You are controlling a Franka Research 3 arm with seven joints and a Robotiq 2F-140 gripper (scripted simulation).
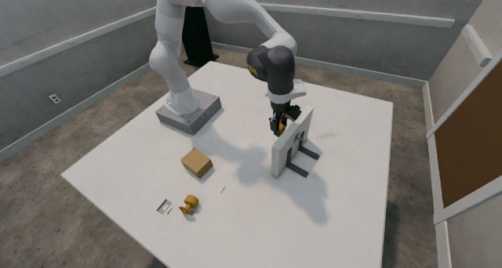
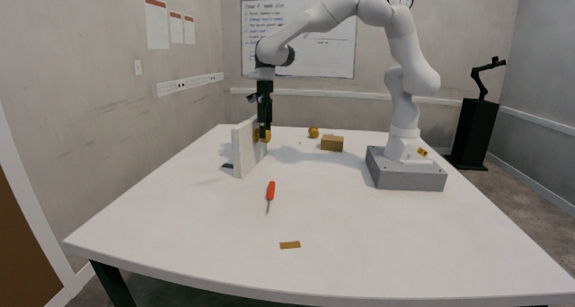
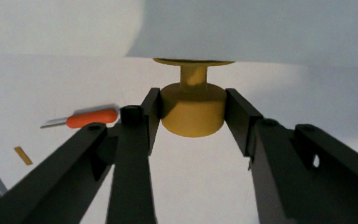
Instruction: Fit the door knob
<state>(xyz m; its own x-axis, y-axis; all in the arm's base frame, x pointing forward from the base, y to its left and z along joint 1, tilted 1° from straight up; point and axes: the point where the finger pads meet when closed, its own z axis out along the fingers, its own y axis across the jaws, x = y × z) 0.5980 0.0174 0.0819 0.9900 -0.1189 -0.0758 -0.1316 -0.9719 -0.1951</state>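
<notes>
The latch socket is 7 cm ahead of my hand and 2 cm below it. Round my hand: cardboard box (31 cm behind, 28 cm to the right, 14 cm below); then white wooden panel (7 cm ahead, 4 cm below); then orange screwdriver (28 cm to the left, 15 cm below, 8 cm behind).
</notes>
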